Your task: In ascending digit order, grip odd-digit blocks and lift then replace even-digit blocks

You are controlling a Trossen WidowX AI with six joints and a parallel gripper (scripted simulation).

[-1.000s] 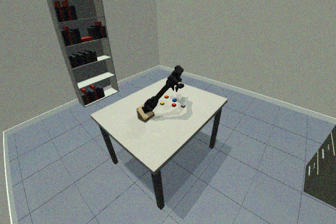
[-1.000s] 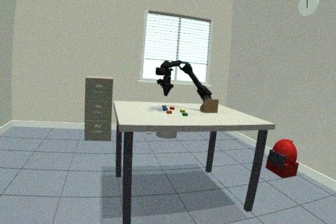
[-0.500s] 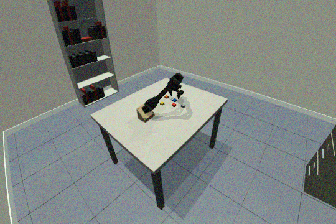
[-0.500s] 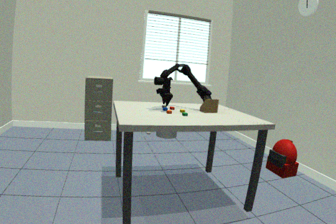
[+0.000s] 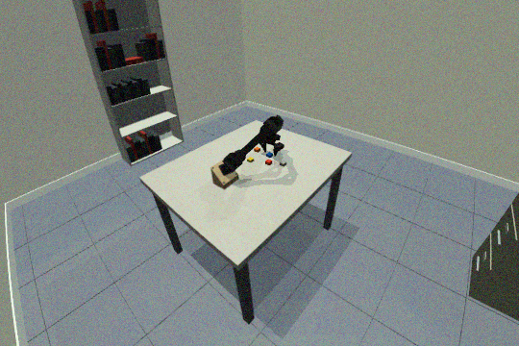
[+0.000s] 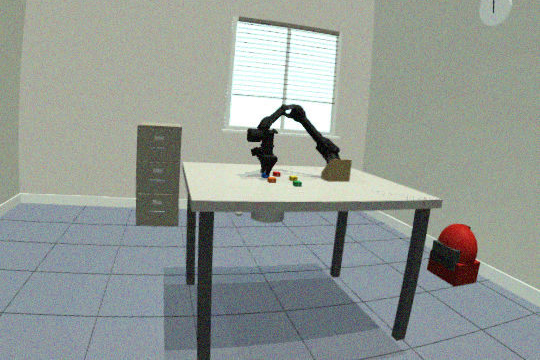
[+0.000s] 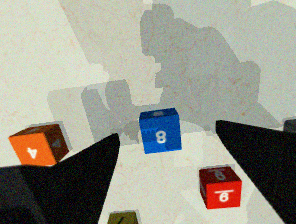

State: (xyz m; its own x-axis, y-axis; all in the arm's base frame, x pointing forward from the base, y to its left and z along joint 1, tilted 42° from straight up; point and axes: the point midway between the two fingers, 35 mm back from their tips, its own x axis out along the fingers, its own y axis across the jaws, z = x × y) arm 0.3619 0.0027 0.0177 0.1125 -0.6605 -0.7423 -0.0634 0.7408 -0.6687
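Now: gripper tip 10 mm above the blue block. Also, from my gripper tip: grey block 20 mm behind, 130 mm to the right, 10 mm below; red block 70 mm behind, 50 mm to the right, 10 mm below; orange block 10 mm behind, 120 mm to the left, 10 mm below.
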